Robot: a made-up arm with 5 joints.
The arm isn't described. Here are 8 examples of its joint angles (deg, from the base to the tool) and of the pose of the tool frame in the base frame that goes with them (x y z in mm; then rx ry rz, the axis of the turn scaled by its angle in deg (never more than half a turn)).
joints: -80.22 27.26 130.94 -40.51 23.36
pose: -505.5 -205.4 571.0 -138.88 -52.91 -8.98
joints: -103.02 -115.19 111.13 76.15 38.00
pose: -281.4 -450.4 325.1 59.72 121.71 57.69
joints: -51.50 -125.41 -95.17 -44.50 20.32
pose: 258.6 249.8 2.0 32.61 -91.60 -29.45
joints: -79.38 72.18 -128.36 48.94 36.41
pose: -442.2 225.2 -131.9 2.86 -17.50 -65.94
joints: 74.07 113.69 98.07 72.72 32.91
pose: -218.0 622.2 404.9 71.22 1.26 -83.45
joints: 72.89 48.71 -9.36 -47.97 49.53
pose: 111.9 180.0 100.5 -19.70 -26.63 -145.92
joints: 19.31 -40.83 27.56 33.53 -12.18
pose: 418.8 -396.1 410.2 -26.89 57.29 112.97
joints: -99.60 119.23 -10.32 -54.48 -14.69
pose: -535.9 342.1 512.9 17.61 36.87 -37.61
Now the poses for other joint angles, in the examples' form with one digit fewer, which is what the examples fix.
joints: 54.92 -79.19 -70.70 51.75 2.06
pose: -56 -406 -30 43.1 52.6 98.1
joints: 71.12 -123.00 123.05 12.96 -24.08
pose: -210 541 864 -117.3 85.1 -33.2
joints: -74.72 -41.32 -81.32 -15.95 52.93
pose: 221 500 307 57.9 -103.4 82.5
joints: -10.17 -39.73 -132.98 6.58 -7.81
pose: -434 578 424 -155.7 58.8 -62.8
